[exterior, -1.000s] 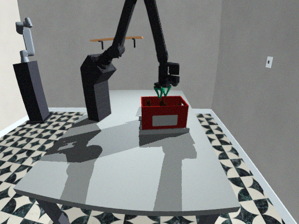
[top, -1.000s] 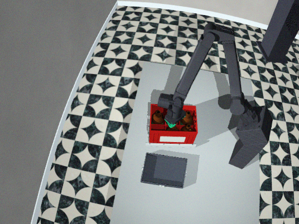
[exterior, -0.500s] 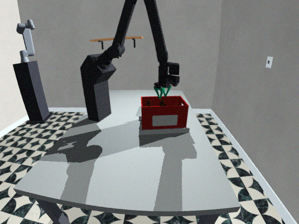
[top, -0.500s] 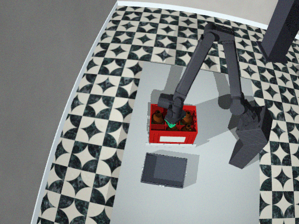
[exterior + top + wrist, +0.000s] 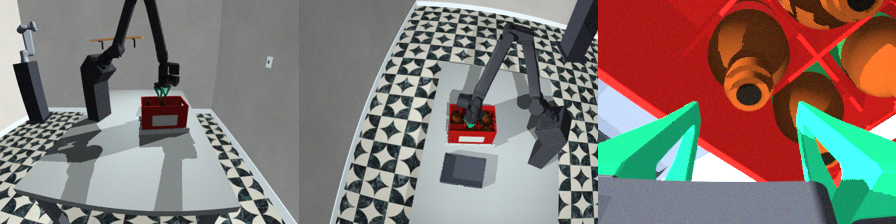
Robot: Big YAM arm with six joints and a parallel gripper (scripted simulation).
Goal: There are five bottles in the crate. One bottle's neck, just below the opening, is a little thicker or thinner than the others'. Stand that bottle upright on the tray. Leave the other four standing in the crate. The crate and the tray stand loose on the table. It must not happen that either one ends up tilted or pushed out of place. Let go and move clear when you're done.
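Now: the crate 10 mm behind my hand, 40 mm to the right of it and 110 mm below it. The rest, counted from my hand: dark grey tray: 60 mm ahead, 220 mm to the left, 180 mm below; then glass bottle: 10 mm behind, 90 mm to the right, 100 mm below.
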